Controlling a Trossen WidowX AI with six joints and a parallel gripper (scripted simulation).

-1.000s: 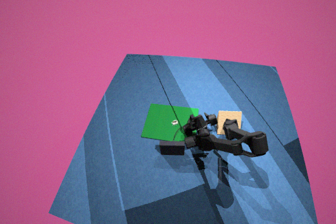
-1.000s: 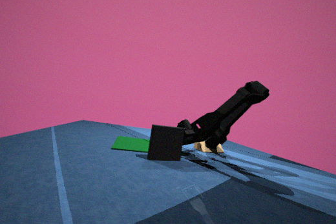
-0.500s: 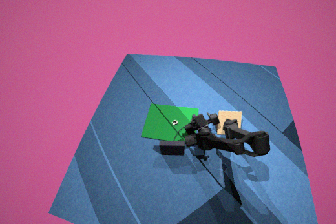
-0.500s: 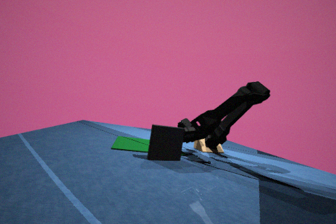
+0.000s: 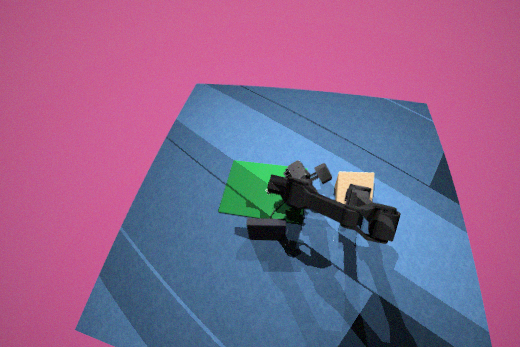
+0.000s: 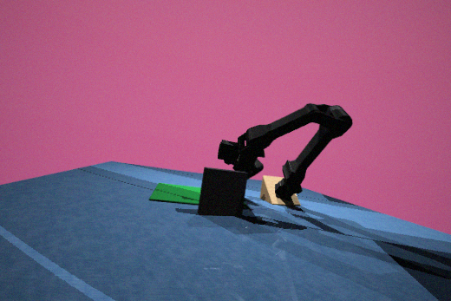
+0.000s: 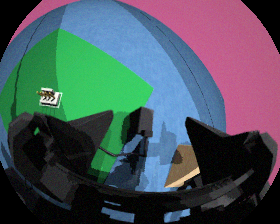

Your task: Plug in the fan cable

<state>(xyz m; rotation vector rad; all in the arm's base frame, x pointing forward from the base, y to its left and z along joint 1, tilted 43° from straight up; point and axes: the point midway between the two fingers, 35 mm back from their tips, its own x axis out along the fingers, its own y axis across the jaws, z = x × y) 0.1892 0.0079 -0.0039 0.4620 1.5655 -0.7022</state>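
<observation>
Now: gripper tip 1 cm to the right of the dark plug and 2 cm above it. Also, from my gripper tip: dark fan 8 cm ahead, 23 cm to the left, 1 cm above; then green board 15 cm ahead, 6 cm to the left, 6 cm below; then white four-pin header 12 cm ahead, 6 cm to the left, 4 cm below.
</observation>
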